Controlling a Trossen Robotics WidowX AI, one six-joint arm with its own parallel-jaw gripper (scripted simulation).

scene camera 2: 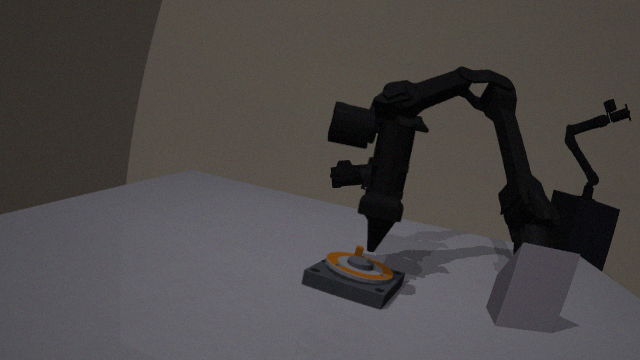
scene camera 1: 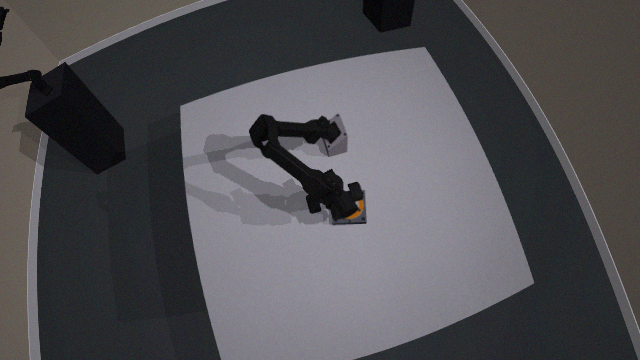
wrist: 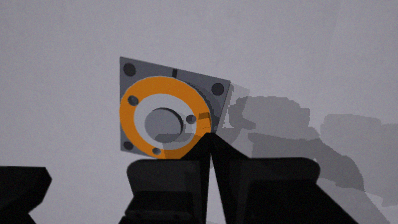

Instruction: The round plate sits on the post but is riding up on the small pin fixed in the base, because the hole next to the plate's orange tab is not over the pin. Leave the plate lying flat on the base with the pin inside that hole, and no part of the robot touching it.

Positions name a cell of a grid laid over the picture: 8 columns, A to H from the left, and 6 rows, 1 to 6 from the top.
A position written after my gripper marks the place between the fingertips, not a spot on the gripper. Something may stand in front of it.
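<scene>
My gripper (scene camera 2: E5), (wrist: E4) is shut, and it holds nothing. There is also a square base (scene camera 2: D5), (wrist: E3), which I can see along with my gripper.
</scene>
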